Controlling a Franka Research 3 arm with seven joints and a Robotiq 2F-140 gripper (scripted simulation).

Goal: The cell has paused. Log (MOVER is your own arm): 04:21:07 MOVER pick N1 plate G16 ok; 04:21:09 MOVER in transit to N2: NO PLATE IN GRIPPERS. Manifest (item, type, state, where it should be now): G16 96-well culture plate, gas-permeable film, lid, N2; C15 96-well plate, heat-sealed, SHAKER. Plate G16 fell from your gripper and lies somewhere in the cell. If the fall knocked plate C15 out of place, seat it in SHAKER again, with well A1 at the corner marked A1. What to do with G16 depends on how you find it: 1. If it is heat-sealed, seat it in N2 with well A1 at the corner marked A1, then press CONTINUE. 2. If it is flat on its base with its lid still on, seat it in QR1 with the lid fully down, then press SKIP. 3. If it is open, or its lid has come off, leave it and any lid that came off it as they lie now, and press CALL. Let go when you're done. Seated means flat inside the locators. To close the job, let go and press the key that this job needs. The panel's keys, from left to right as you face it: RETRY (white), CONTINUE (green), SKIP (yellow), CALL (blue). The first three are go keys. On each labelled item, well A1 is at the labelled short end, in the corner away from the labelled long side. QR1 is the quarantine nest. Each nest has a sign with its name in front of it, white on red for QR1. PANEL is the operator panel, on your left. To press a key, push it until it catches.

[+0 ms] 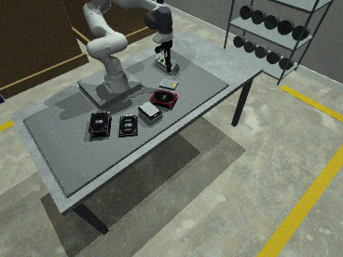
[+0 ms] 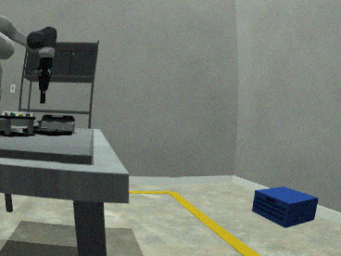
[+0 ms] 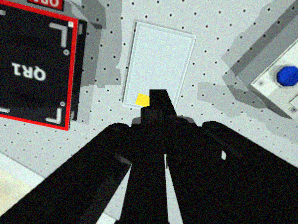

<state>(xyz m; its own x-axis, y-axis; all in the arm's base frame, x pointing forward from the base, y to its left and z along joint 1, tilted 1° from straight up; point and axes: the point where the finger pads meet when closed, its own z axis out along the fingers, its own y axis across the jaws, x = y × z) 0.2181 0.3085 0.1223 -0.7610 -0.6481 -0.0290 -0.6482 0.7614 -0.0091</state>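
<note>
My gripper is now 150 mm above the plate lid and 10 mm past it. From my hand the other things lie so: blue CALL key 120 mm to the left, 120 mm behind, 100 mm below; then QR1 nest 140 mm to the right, 130 mm below, 100 mm ahead; then yellow SKIP key 170 mm behind, 120 mm to the left, 100 mm below.
</note>
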